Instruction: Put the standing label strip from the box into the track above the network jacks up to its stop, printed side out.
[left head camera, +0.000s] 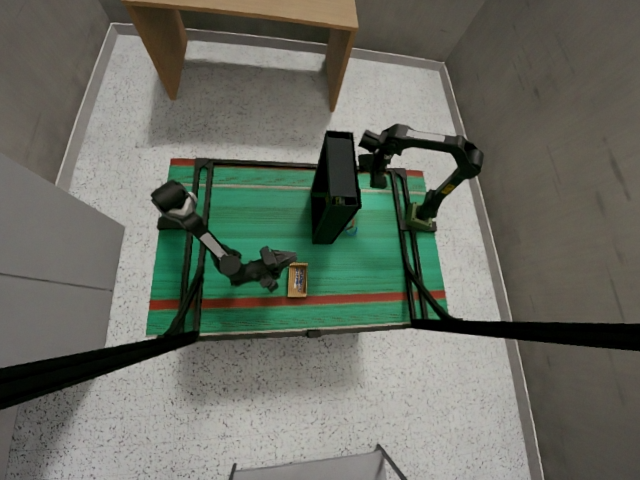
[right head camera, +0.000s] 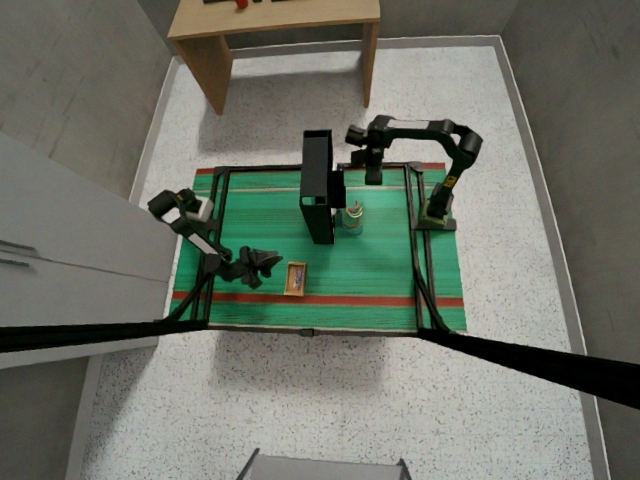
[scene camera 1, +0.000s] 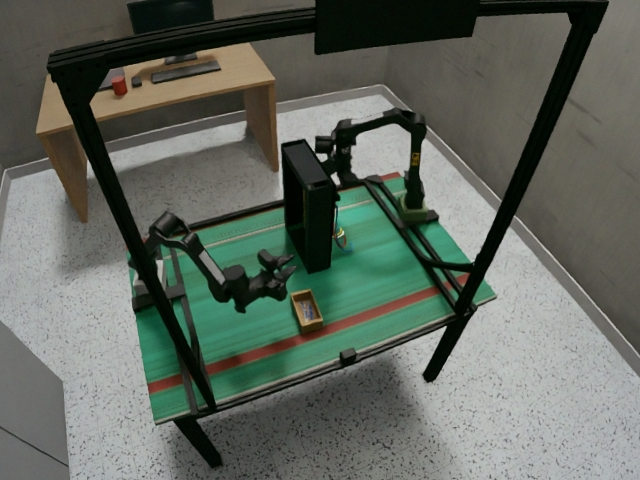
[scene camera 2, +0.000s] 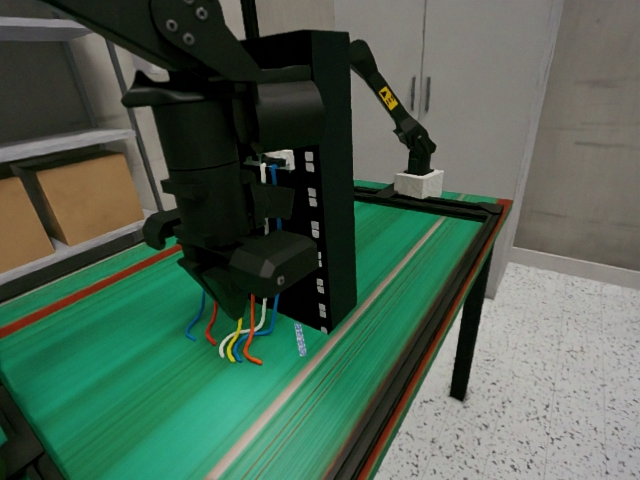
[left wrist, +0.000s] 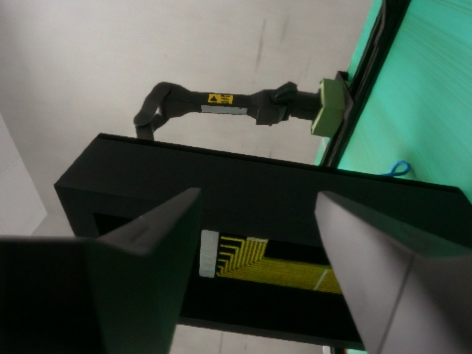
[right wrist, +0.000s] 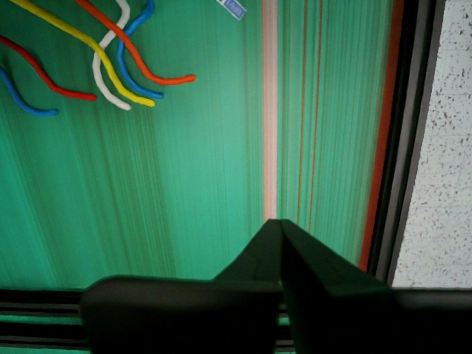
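Observation:
A small box stands in front of the black rack, with blue-white printed label pieces inside; their posture is too small to tell. A printed strip lies on the table by the rack's foot. White network jacks show partly behind the right arm; the track cannot be made out. My left gripper is half open and empty, near the box. My right gripper is shut and empty, pointing down beside the rack.
Several coloured cables hang from the rack's jack side and curl on the green table. Black frame rails edge the table, with uprights at the sides. A wooden desk stands behind.

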